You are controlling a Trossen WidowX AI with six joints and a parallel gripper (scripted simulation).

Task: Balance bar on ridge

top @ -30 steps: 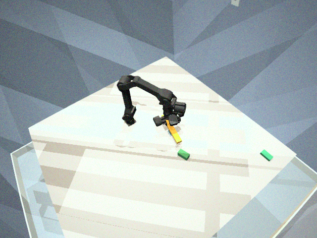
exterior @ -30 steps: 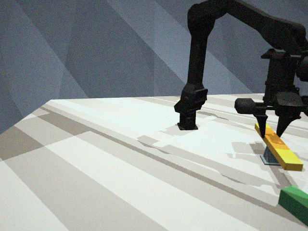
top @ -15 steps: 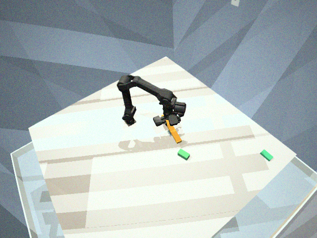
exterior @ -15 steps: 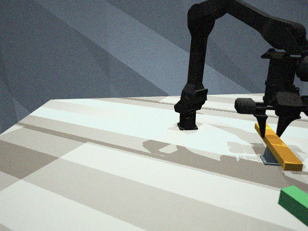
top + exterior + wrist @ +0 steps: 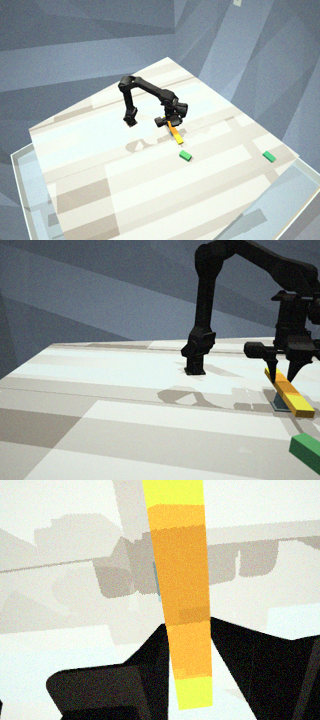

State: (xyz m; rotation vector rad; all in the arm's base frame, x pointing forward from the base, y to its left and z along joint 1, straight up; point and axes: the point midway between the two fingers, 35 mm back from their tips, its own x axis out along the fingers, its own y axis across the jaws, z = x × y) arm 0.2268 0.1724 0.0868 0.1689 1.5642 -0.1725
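My gripper tip is 30 mm short of the orange-yellow bar and 10 mm to the left of it.
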